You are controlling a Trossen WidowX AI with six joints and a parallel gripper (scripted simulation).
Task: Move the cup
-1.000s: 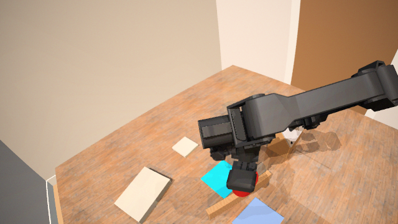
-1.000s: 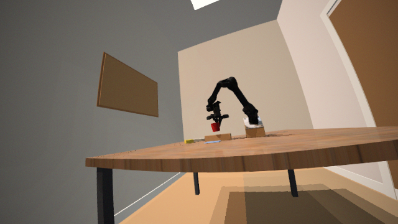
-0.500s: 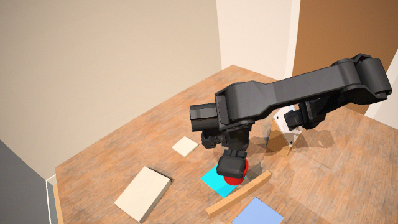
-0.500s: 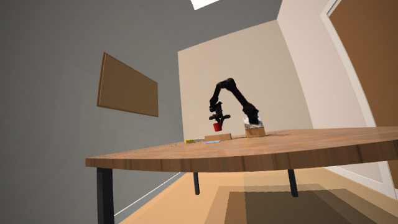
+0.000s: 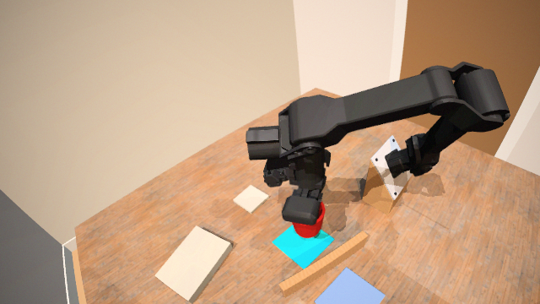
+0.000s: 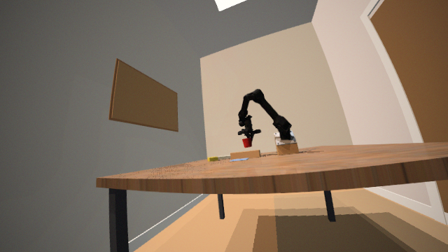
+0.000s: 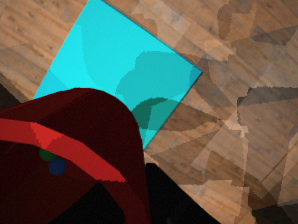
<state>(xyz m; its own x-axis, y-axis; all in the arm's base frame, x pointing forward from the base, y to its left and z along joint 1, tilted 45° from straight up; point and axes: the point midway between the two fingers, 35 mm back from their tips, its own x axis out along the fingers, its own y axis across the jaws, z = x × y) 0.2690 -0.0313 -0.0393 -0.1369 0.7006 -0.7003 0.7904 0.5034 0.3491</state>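
Now: gripper tip 3 cm short of the blue marble, 4 cm to the right of it and 2 cm above it. The rest, counted from my gripper tip: cyan pad: 2 cm ahead, 12 cm below; wooden bar: 3 cm ahead, 10 cm to the left, 10 cm below; cup: 2 cm ahead, 2 cm to the left.
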